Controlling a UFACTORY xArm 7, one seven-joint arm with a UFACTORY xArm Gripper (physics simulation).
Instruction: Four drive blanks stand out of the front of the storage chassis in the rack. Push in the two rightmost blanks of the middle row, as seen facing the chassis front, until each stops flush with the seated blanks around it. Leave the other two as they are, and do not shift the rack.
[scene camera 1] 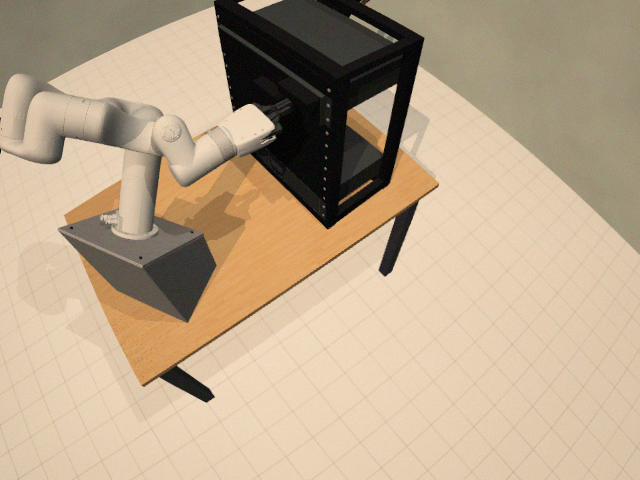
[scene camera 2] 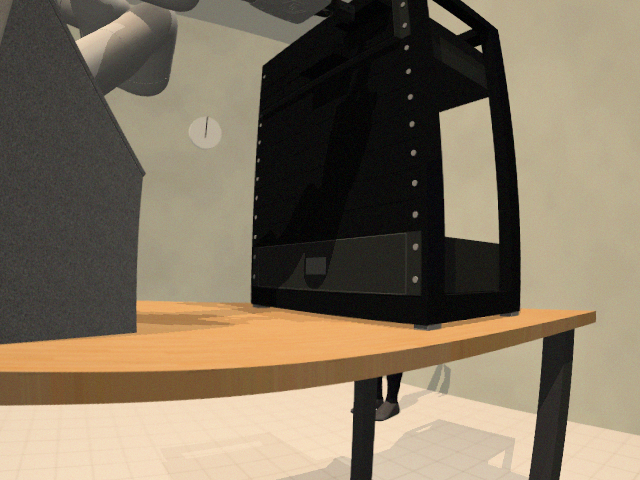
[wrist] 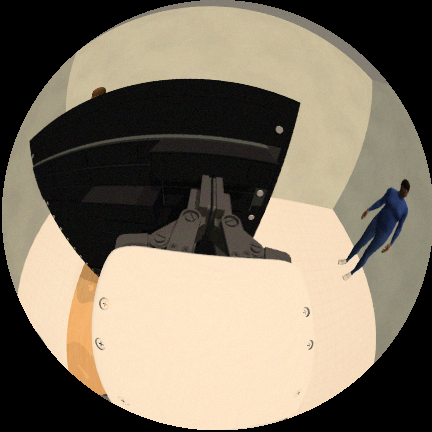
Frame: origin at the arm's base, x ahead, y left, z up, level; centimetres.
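Seen in the pictures: gripper, fingertip midpoint: (scene camera 1: 290,104) (scene camera 2: 351,15) (wrist: 208,189); arm's base, link origin: (scene camera 1: 134,230) (scene camera 2: 34,104).
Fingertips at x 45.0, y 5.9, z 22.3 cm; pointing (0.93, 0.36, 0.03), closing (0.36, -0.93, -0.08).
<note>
Offsets run from my fingertips to a thing's top centre. "pt": to the spot under its first point. Level surfaces: height alone.
The black rack (scene camera 1: 334,170) (scene camera 2: 433,206) (wrist: 288,112) stands upright on the table, holding the dark storage chassis @[pt dx -5.8, dy +24.9, dz -1.5 cm] (wrist: 60,182). In the wrist view, a wide dark block of drive blank @[dx +6.0, dy +2.2, dz +3.2 cm] (wrist: 215,149) stands out at the upper right of the chassis; whether it is one blank or two side by side cannot be told. Another drive blank @[dx +1.9, dy +12.4, dz -2.5 cm] (wrist: 122,194) stands out lower and further left. My gripper (wrist: 208,189) (scene camera 1: 290,104) is shut and empty. Its fingertips overlap the lower part of the upper right block in the wrist view; contact cannot be told. Blanks behind the fingers are hidden or too dark to tell.
The wooden table @[dz -50.2 cm] (scene camera 1: 268,253) (scene camera 2: 310,351) bears the rack and the arm's grey pedestal (scene camera 1: 175,279) (scene camera 2: 67,206). A lower panel with a small label @[pt dx -1.1, dy +17.1, dz -41.1 cm] (scene camera 2: 315,266) sits near the rack's bottom. A person in blue (wrist: 387,215) stands off to the right in the wrist view.
</note>
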